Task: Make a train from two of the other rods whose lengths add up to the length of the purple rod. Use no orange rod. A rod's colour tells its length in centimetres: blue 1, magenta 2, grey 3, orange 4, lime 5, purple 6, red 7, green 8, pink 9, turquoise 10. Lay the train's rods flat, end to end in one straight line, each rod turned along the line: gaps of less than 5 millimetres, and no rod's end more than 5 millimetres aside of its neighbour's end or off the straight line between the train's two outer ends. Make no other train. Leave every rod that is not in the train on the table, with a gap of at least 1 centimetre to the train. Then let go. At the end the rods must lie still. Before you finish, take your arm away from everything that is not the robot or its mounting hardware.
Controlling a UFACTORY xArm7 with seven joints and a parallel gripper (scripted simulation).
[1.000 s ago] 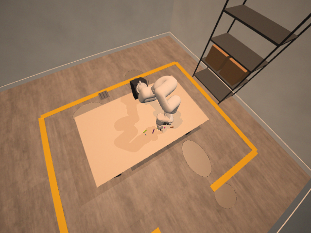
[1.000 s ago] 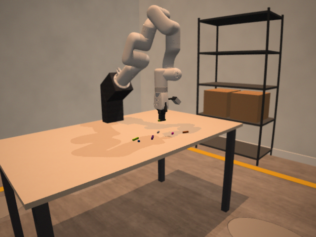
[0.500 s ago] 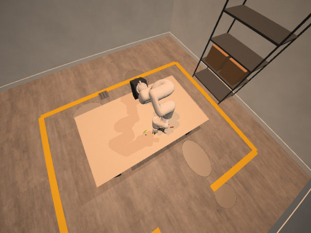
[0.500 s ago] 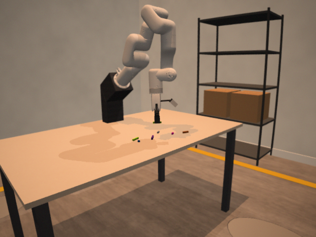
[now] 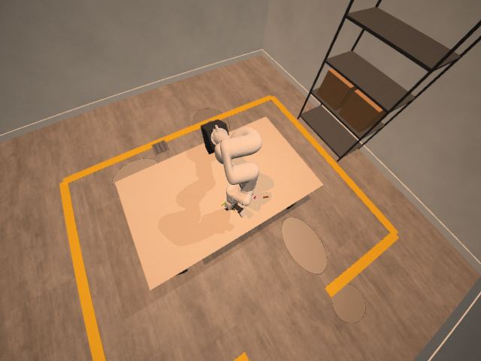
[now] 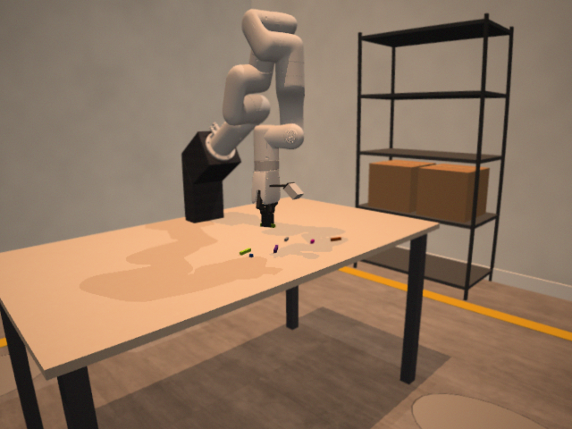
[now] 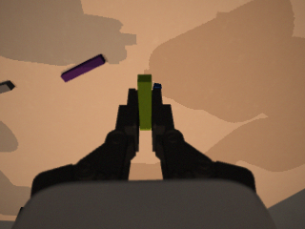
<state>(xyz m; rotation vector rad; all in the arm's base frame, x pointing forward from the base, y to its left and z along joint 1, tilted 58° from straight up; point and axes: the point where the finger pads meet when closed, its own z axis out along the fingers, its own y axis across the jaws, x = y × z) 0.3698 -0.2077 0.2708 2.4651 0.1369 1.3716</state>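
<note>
My hand is 12 cm above the small blue rod, 5 cm past it and 2 cm to the left of it. From my hand the other things lie so: purple rod (12 cm below, 7 cm to the left, 1 cm behind); then grey rod (19 cm to the left, 12 cm below, 3 cm behind); then magenta rod (20 cm to the left, 12 cm below, 7 cm ahead).
</note>
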